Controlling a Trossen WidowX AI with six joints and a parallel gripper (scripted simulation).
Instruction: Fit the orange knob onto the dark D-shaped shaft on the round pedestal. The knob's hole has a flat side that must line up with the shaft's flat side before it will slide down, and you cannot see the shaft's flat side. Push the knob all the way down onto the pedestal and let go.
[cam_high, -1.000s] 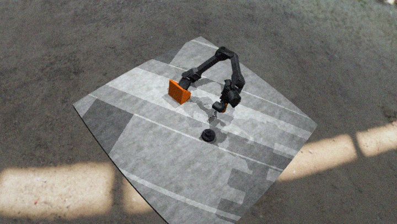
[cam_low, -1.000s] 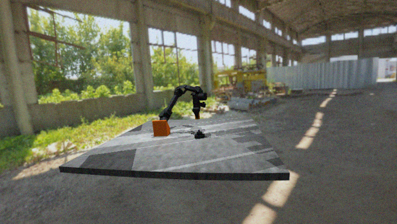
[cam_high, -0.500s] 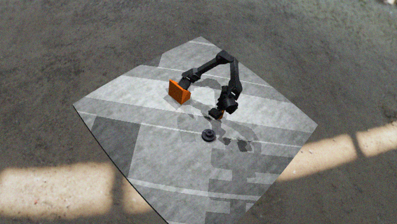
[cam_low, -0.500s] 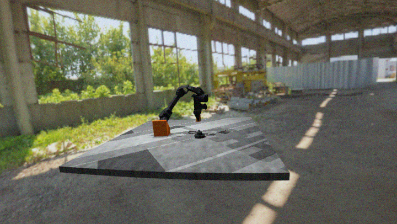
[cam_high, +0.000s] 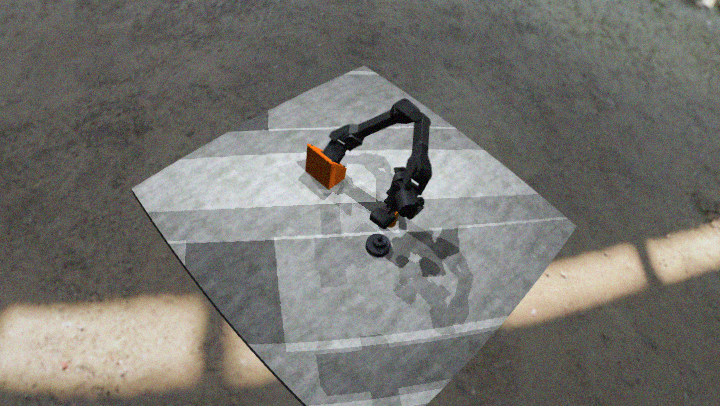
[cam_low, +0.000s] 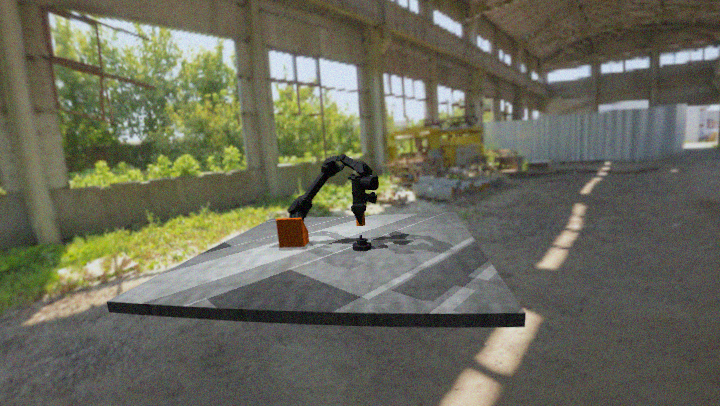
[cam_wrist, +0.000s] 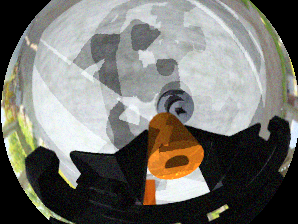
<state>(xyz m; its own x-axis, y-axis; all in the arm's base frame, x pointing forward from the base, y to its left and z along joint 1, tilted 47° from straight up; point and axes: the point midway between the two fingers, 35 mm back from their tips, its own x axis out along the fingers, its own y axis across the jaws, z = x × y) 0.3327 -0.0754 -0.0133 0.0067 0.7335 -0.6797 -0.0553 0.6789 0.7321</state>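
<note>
The dark round pedestal lies 40 mm to the right of my gripper tip and 80 mm below it. Round my gripper tip: orange knob (20 mm above).
</note>
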